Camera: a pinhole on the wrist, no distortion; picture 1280 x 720 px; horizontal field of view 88.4 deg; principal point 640.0 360.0 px. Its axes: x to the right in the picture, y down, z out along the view. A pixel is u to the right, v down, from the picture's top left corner.
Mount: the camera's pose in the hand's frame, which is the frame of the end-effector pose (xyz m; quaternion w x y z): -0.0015 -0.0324 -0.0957 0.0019 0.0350 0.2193 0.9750
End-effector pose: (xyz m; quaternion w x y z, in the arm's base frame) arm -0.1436 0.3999 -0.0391 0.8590 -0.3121 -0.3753 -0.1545
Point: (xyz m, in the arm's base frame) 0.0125 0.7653 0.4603
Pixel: 145.9 433.4
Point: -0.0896 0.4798 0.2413
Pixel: 63.9 653.3
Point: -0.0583 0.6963 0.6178
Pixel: 73.7 629.6
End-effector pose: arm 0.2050 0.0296 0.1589 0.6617 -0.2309 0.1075 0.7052
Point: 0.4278 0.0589 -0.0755
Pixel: behind the camera
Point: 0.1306 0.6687 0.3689
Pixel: 138.8 649.7
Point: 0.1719 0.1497 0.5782
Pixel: 815.9 693.7
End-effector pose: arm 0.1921 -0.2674 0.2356 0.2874 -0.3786 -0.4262 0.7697
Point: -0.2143 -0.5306 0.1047
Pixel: 610.0 278.6
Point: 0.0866 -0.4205 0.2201
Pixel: 812.3 326.0
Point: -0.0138 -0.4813 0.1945
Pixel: 744.7 313.4
